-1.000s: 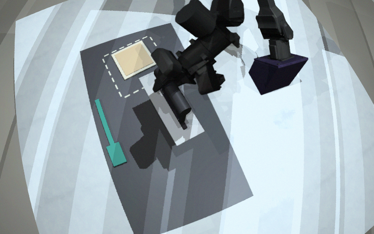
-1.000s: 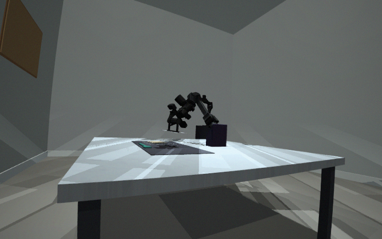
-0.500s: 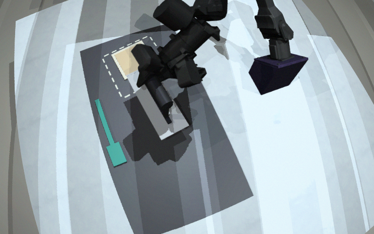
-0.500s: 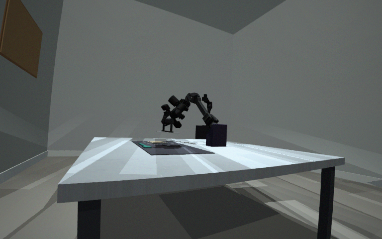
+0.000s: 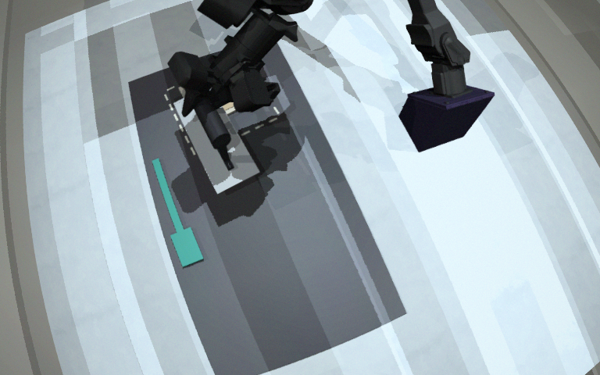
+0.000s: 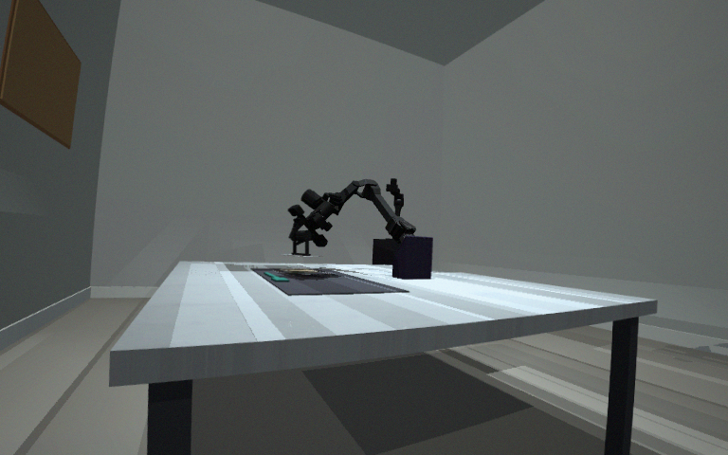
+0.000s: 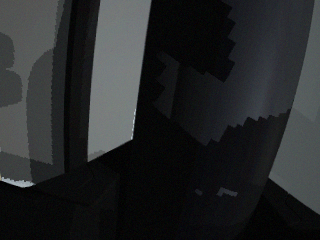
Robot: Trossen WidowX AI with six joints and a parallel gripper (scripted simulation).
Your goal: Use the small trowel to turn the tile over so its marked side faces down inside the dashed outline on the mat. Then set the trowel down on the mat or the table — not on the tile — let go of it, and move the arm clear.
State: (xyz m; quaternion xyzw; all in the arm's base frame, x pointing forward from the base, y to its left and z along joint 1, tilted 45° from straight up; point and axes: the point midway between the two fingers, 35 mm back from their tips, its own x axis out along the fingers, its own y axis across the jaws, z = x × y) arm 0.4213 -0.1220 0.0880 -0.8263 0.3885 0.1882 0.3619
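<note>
Now: gripper tip 90 mm short of the green trowel, 110 mm to the right of it and 120 mm above it. Also, from my gripper tip: tile 70 mm behind, 100 mm to the right, 120 mm below; then dark mat 50 mm behind, 100 mm to the left, 140 mm below.
</note>
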